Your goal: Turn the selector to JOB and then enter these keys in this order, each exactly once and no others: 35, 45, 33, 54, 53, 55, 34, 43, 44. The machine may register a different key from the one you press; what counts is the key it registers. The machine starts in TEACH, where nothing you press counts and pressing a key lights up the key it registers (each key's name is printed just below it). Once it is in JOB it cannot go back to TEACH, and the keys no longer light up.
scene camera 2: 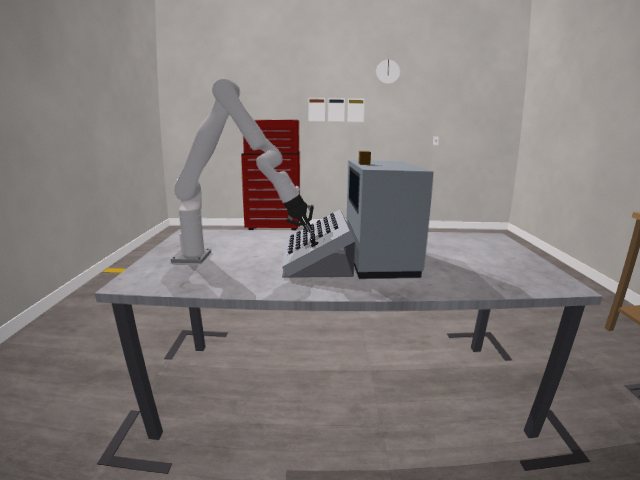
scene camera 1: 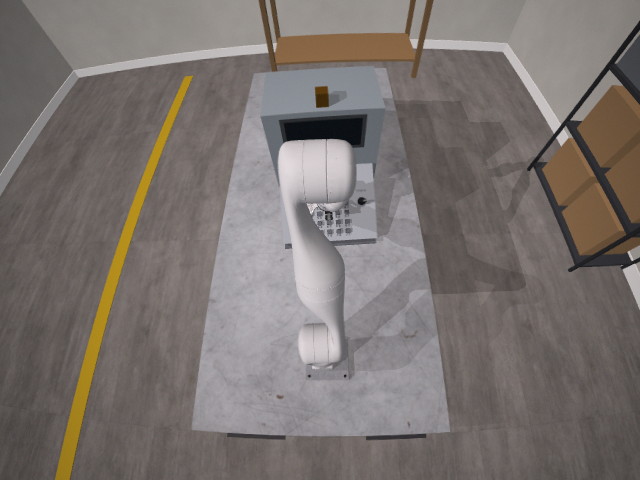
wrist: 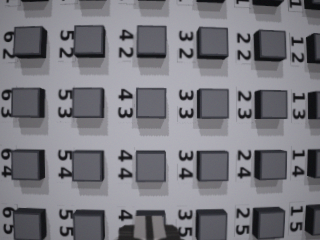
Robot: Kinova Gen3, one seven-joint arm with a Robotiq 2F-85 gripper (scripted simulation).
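A grey machine and a sloped keypad are visible to me.
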